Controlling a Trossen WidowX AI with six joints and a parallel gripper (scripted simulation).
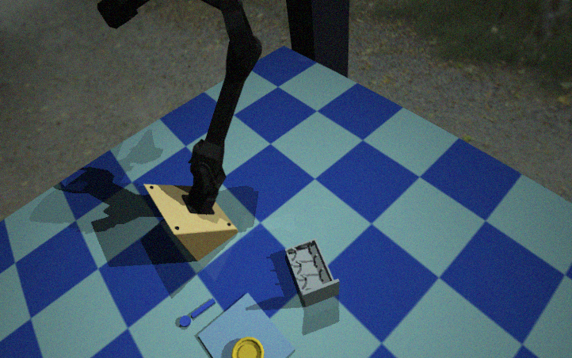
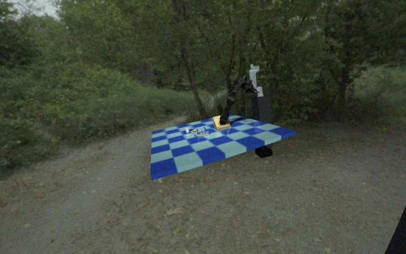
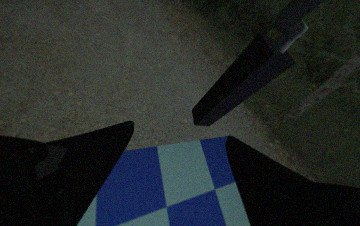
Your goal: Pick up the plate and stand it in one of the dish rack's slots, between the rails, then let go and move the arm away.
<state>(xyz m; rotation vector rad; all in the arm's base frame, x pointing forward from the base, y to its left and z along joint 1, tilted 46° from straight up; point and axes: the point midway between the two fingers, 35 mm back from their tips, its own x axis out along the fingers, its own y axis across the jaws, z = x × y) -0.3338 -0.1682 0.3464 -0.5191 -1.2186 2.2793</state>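
My gripper tip is now 73 cm short of the yellow plate, 20 cm to the left of it and 36 cm above it. Also, from my gripper tip: grey dish rack 66 cm ahead, 1 cm to the right, 35 cm below; light blue mat 70 cm ahead, 20 cm to the right, 37 cm below; blue spoon 60 cm ahead, 26 cm to the right, 37 cm below.
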